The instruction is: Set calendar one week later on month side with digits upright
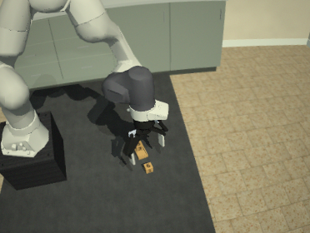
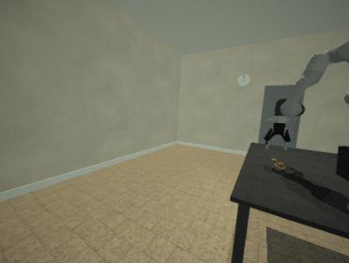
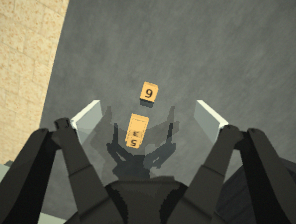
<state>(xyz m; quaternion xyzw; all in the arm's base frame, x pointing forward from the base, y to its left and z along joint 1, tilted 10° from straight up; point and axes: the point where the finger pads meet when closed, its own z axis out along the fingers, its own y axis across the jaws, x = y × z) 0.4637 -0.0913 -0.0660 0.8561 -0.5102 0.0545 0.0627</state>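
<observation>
Right now the orange calendar cube is 11 cm below my hand. Also, from my hand: orange calendar tray 2 cm behind, 11 cm to the left, 11 cm below.
</observation>
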